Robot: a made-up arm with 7 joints. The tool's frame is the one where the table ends. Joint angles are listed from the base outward.
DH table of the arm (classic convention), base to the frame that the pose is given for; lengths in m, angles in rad. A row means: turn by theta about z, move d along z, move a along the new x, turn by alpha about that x. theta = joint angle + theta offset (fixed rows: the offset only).
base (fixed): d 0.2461; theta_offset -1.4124; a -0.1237; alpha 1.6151
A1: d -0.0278; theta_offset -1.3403; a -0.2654; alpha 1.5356
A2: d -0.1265; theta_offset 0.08; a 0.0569; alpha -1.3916
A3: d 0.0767; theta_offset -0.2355; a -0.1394; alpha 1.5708
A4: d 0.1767; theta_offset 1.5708; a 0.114; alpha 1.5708
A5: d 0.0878; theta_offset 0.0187; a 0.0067; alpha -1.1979
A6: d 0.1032; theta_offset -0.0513; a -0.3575; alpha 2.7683
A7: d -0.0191; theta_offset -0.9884; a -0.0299; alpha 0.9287
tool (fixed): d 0.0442; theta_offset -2.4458; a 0; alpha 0
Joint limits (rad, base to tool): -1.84..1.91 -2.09..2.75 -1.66..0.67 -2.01..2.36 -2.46..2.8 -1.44..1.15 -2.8..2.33
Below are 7 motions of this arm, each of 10 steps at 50 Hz.
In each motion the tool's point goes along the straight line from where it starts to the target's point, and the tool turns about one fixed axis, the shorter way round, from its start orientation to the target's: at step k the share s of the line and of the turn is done. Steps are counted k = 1, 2, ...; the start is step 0. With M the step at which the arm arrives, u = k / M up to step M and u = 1 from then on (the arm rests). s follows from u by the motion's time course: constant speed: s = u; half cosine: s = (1 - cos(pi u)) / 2; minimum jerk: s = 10 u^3 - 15 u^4 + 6 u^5.
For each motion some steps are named. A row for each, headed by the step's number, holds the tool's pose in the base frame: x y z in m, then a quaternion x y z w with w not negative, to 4 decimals.
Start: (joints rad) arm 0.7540 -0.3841 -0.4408 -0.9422 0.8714 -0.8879 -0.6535
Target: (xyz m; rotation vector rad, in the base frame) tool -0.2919 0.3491 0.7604 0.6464 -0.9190 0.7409
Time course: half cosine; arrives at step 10
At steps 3, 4, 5, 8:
3: -0.2540 0.3802 0.7653 0.2974 -0.3798 0.3226 0.8144
4: -0.2606 0.3747 0.7644 0.2978 -0.3879 0.3263 0.8089
5: -0.2680 0.3687 0.7635 0.2983 -0.3969 0.3303 0.8027
8: -0.2873 0.3528 0.7610 0.2992 -0.4202 0.3407 0.7860

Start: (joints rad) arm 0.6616 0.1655 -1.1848 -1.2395 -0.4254 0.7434 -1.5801
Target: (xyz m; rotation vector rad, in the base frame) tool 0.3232 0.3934 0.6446 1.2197 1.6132 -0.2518
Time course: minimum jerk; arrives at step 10
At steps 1, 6, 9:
1: 0.3007 0.3582 0.7115 0.5680 0.6461 0.0066 0.5099
6: 0.3160 0.3821 0.6660 0.5293 0.6663 -0.0695 0.5206
9: 0.3230 0.3931 0.6452 0.5102 0.6739 -0.1043 0.5241

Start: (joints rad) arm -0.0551 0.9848 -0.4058 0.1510 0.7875 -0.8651 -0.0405
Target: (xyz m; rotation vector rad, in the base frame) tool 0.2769 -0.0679 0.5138 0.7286 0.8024 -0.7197
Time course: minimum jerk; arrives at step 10
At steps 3, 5, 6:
3: 0.3017 0.0122 0.5464 0.3531 0.3666 -0.2721 0.8166
5: 0.2917 -0.0201 0.5333 0.3477 0.3696 -0.2976 0.8087
6: 0.2863 -0.0375 0.5262 0.3446 0.3711 -0.3113 0.8041

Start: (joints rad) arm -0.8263 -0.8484 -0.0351 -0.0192 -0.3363 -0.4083 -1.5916
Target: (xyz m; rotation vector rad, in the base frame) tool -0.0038 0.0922 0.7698 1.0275 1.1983 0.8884
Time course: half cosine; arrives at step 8
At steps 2, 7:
2: -0.0237 0.0419 0.7735 0.4721 0.4681 0.4193 0.6182
7: -0.0047 0.0900 0.7700 0.4475 0.5182 0.3874 0.6173

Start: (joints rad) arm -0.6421 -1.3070 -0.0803 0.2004 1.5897 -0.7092 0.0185
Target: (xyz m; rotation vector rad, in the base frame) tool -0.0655 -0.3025 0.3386 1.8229 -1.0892 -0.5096
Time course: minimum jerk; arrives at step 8
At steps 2, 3, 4, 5, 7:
2: -0.0655 -0.3058 0.3775 0.7189 -0.4136 -0.2069 0.5190
3: -0.0655 -0.3052 0.3701 0.7234 -0.4194 -0.2070 0.5080
4: -0.0655 -0.3043 0.3603 0.7290 -0.4267 -0.2071 0.4935
5: -0.0655 -0.3035 0.3505 0.7345 -0.4340 -0.2071 0.4789
7: -0.0655 -0.3026 0.3393 0.7405 -0.4422 -0.2071 0.4619

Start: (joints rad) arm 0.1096 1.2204 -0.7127 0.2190 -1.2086 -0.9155 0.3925
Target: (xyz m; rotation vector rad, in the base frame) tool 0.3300 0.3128 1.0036 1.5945 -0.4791 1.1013
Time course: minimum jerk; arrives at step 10
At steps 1, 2, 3, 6, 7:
1: 0.3993 0.3104 0.9225 0.7382 -0.0697 0.3953 0.5422
2: 0.3958 0.3106 0.9265 0.7353 -0.0764 0.3989 0.5425
3: 0.3885 0.3108 0.9351 0.7290 -0.0905 0.4067 0.5431
6: 0.3522 0.3120 0.9776 0.6948 -0.1599 0.4430 0.5436
7: 0.3414 0.3124 0.9903 0.6836 -0.1803 0.4532 0.5429

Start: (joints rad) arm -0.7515 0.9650 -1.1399 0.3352 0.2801 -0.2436 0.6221
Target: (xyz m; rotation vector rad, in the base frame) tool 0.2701 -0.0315 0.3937 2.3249 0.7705 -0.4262
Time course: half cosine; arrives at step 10
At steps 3, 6, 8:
3: 0.2608 -0.0618 0.3441 0.8780 0.2921 -0.1956 0.3250
6: 0.2661 -0.0447 0.3721 0.8823 0.2929 -0.1768 0.3233
8: 0.2690 -0.0351 0.3877 0.8846 0.2933 -0.1663 0.3223

